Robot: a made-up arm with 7 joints.
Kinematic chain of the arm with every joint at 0, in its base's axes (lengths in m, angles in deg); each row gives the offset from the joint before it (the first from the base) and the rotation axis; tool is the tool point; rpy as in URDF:
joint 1: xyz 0 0 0.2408 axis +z
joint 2: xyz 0 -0.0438 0.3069 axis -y
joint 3: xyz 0 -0.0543 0.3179 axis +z
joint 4: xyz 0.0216 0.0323 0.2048 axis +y
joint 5: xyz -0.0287 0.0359 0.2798 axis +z
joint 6: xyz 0 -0.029 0.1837 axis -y
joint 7: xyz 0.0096 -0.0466 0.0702 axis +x
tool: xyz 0 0 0 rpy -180 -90 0
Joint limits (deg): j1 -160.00..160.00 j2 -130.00..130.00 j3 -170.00..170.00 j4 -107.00..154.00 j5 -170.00..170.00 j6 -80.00..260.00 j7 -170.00..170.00
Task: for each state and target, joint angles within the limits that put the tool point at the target. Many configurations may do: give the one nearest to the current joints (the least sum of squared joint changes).
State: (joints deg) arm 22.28 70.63 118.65 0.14 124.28 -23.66 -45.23
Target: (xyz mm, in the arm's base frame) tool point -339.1 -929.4 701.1
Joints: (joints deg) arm 40.78 80.24 114.45 -46.03 131.23 -35.75 -45.23
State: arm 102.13 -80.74 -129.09 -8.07 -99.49 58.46 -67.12
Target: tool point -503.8 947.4 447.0
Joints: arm 128.92 -91.91 -131.30 11.74 -102.80 36.92 -67.12
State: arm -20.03 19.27 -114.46 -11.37 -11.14 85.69 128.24
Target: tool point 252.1 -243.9 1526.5
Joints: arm -24.75 -18.27 -114.23 11.48 -17.23 68.04 128.24
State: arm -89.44 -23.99 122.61 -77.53 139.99 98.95 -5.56
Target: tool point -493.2 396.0 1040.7
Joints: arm -99.51 24.39 92.35 -92.05 148.91 92.91 -5.56
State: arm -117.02 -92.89 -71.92 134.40 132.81 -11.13 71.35
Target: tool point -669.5 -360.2 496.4
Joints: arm -95.97 -74.62 -87.53 102.90 136.26 -12.70 71.35
